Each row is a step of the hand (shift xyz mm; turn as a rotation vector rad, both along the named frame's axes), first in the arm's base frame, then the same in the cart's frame.
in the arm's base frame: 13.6 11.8 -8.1 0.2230 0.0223 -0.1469
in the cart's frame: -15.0 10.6 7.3 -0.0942 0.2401 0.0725
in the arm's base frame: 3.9 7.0 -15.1 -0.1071 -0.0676 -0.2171
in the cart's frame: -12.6 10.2 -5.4 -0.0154 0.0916 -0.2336
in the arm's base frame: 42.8 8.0 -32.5 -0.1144 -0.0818 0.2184
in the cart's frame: -23.2 47.7 11.9 0.1690 -0.1932 0.0400
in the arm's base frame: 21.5 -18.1 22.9 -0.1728 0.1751 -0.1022
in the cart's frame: 24.0 5.7 26.5 -0.1881 -0.1090 -0.1539
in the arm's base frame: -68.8 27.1 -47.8 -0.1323 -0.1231 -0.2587
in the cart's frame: -38.6 -24.6 -75.2 0.0210 0.1201 -0.2911
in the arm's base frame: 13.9 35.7 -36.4 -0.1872 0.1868 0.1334
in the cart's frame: -48.0 21.3 -5.6 -0.1054 -0.2767 -0.0093
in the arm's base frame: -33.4 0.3 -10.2 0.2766 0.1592 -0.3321
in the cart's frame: -1.9 -16.1 -30.9 -0.2963 0.3520 0.0217
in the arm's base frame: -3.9 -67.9 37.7 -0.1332 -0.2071 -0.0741
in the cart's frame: 77.3 -4.7 6.7 0.1705 0.0269 -0.1906
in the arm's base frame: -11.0 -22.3 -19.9 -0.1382 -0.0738 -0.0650
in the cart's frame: 13.4 13.0 -25.8 0.0522 -0.0269 -0.1591
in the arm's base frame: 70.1 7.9 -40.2 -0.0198 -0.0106 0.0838
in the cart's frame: -28.1 71.3 26.9 0.0440 -0.0647 0.0375
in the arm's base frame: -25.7 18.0 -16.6 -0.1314 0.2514 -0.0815
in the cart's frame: -21.2 -12.6 -25.6 -0.2530 -0.1198 -0.0935
